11 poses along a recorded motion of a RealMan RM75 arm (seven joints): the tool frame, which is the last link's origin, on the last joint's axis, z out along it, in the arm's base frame.
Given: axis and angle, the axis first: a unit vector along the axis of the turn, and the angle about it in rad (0 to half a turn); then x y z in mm.
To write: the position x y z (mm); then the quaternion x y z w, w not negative. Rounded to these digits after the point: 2 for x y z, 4 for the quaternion.
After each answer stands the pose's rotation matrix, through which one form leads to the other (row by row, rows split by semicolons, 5 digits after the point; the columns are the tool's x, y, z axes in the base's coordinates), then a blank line. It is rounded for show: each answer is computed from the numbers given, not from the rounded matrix.
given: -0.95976 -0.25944 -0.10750 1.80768 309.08 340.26 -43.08
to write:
309.08 340.26 -43.08 -0.7541 -0.2038 -0.0845 0.6186
0.90263 0.41193 -0.12481; 0.20293 -0.15157 0.96739; 0.37958 -0.89852 -0.22041

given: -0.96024 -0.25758 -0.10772 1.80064 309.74 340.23 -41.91
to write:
309.74 340.23 -41.91 -0.7524 -0.2018 -0.0844 0.6214
0.90429 0.40857 -0.12380; 0.19880 -0.14636 0.96905; 0.37781 -0.90091 -0.21358

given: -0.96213 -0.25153 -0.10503 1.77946 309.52 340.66 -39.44
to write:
309.52 340.66 -39.44 -0.7475 -0.1954 -0.0816 0.6296
0.91031 0.39489 -0.12409; 0.18939 -0.13078 0.97315; 0.36806 -0.90937 -0.19384

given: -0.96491 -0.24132 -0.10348 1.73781 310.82 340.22 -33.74
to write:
310.82 340.22 -33.74 -0.7368 -0.1843 -0.0790 0.6457
0.91960 0.37360 -0.12151; 0.16952 -0.09832 0.98061; 0.35441 -0.92236 -0.15375

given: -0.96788 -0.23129 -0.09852 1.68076 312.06 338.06 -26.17
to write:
312.06 338.06 -26.17 -0.7210 -0.1723 -0.0734 0.6672
0.92986 0.34636 -0.12407; 0.15050 -0.05038 0.98733; 0.33571 -0.93675 -0.09897

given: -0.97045 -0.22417 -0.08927 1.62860 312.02 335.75 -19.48
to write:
312.02 335.75 -19.48 -0.7058 -0.1630 -0.0649 0.6864
0.93841 0.31924 -0.13216; 0.14099 -0.00462 0.99000; 0.31543 -0.94766 -0.04934

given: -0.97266 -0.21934 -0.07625 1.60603 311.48 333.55 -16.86
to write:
311.48 333.55 -16.86 -0.6998 -0.1578 -0.0549 0.6945
0.94418 0.29706 -0.14243; 0.14466 0.01458 0.98937; 0.29598 -0.95475 -0.02921

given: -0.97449 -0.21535 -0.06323 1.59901 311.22 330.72 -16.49
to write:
311.22 330.72 -16.49 -0.6987 -0.1544 -0.0453 0.6971
0.94821 0.27898 -0.15191; 0.15257 0.01947 0.98810; 0.27862 -0.96010 -0.02410

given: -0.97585 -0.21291 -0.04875 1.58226 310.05 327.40 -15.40
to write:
310.05 327.40 -15.40 -0.6940 -0.1514 -0.0347 0.7030
0.95175 0.25890 -0.16478; 0.16140 0.03439 0.98629; 0.26102 -0.96529 -0.00906

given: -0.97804 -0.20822 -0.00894 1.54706 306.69 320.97 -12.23
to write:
306.69 320.97 -12.23 -0.6833 -0.1455 -0.0062 0.7154
0.95760 0.20775 -0.19963; 0.18988 0.06606 0.97958; 0.21670 -0.97595 0.02381

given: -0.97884 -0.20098 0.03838 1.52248 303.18 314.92 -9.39
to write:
303.18 314.92 -9.39 -0.6752 -0.1386 0.0265 0.7240
0.96016 0.14889 -0.23650; 0.22556 0.08674 0.97036; 0.16499 -0.98504 0.04970

